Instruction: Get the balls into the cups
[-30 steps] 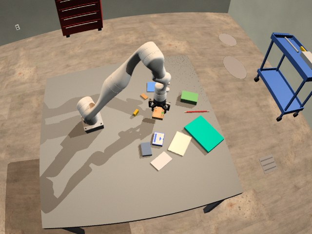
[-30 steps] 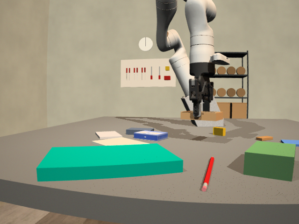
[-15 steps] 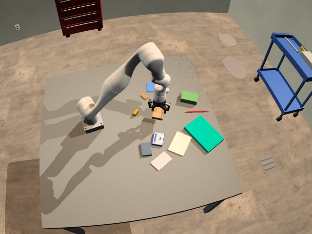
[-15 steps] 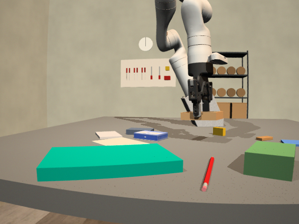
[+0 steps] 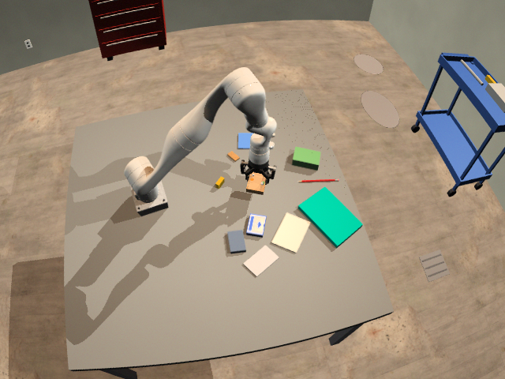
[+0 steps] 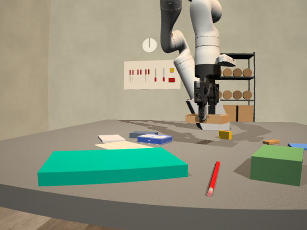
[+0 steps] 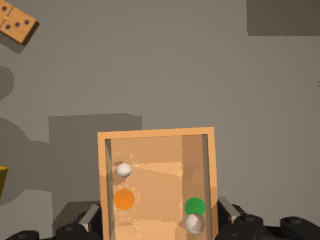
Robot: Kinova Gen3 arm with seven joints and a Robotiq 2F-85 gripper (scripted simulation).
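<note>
The covered wooden puzzle is 20 mm below my hand. Also, from my hand: yellow block 140 mm behind, 80 mm below, 70 mm to the left; grey box 220 mm to the right, 130 mm behind, 80 mm below; cream sheet 220 mm to the right, 90 mm below, 90 mm ahead.
</note>
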